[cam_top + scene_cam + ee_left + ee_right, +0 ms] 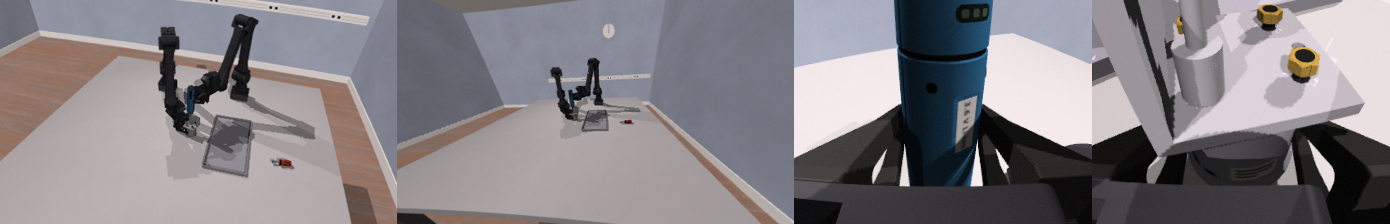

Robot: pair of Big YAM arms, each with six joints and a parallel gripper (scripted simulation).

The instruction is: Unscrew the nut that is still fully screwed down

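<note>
The grey bracket is 5 cm above my right hand. The rest, counted from my right hand: flat grey tray 3 cm ahead, 22 cm to the left, 2 cm below; then nut 1 cm ahead, 2 cm to the right, 5 cm above; then grey tip 2 cm behind, 1 cm to the right, 6 cm above.
</note>
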